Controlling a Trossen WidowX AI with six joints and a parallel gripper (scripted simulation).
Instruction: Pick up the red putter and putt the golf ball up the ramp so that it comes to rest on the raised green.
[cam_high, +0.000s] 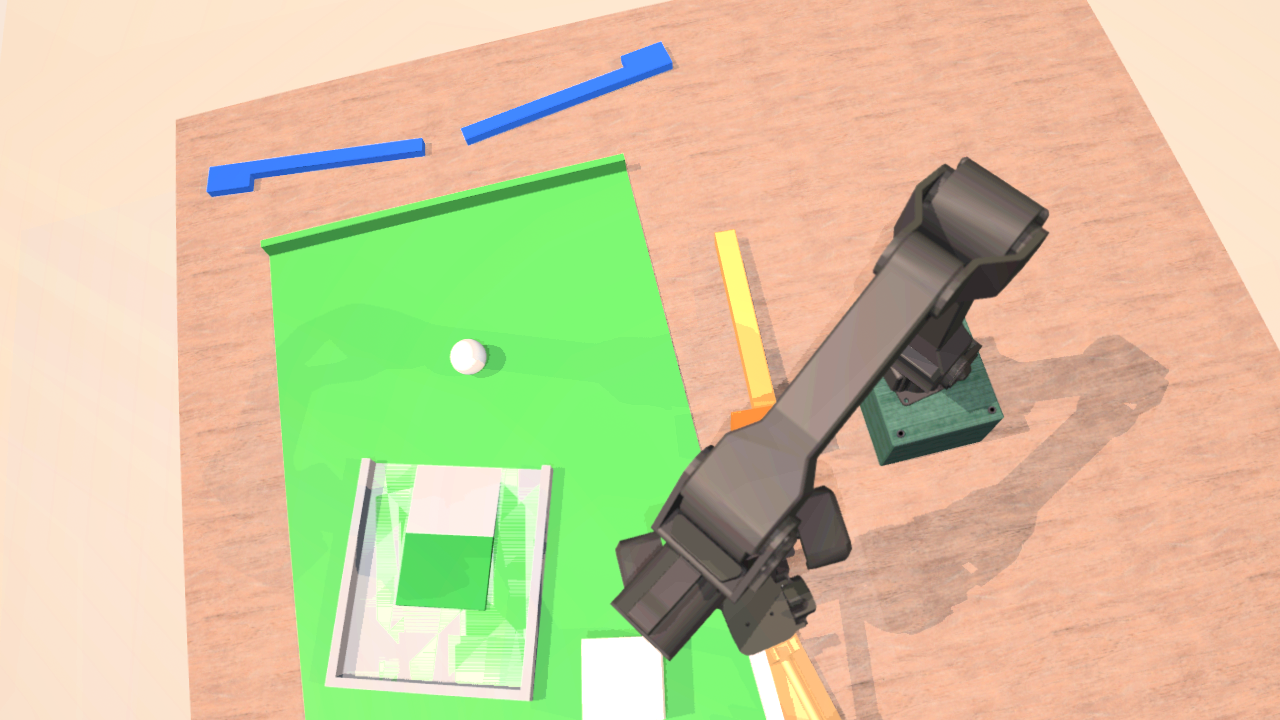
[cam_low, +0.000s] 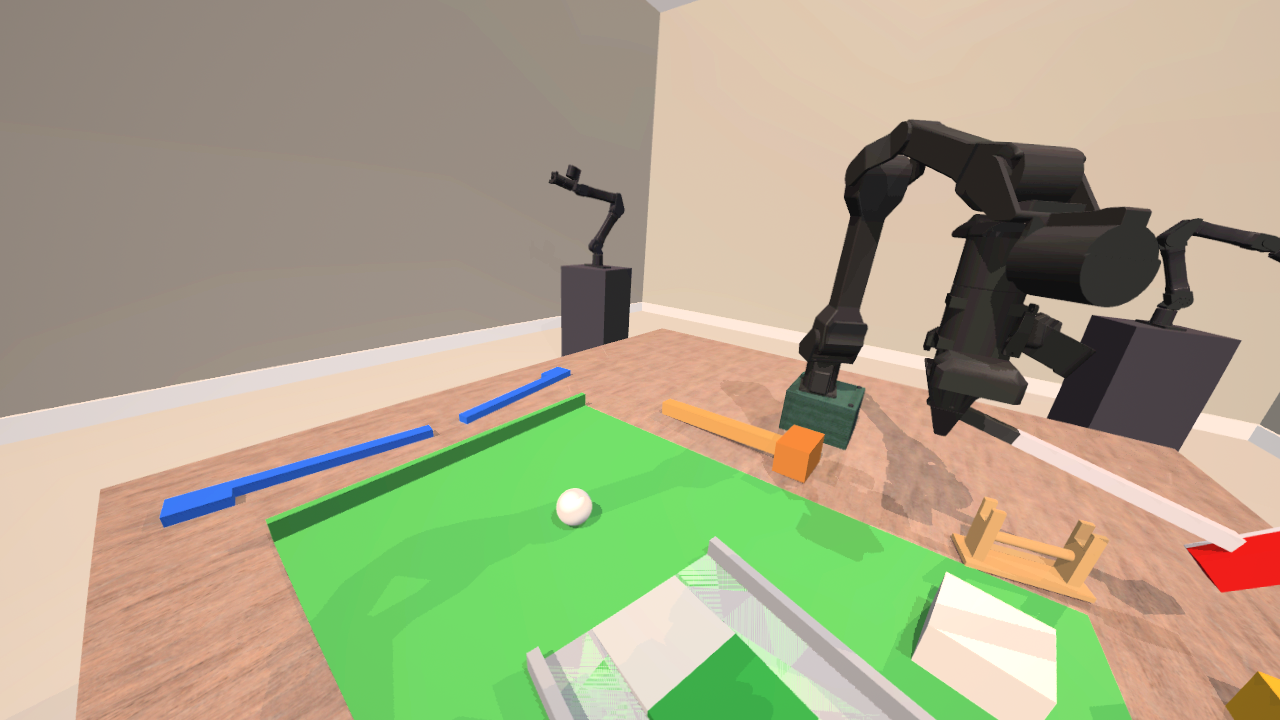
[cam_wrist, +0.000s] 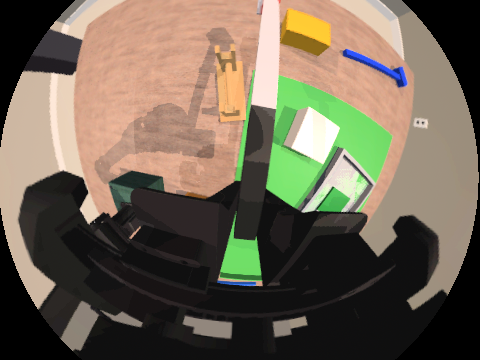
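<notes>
Right now my gripper tip is 13 cm to the right of the red putter, 1 cm short of it and 1 cm above it. The rest, counted from my gripper tip: wooden stand (13 cm to the left, 12 cm below, 2 cm behind); white golf ball (36 cm to the right, 17 cm ahead, 13 cm below); white block (14 cm ahead, 13 cm below, 4 cm to the left).
</notes>
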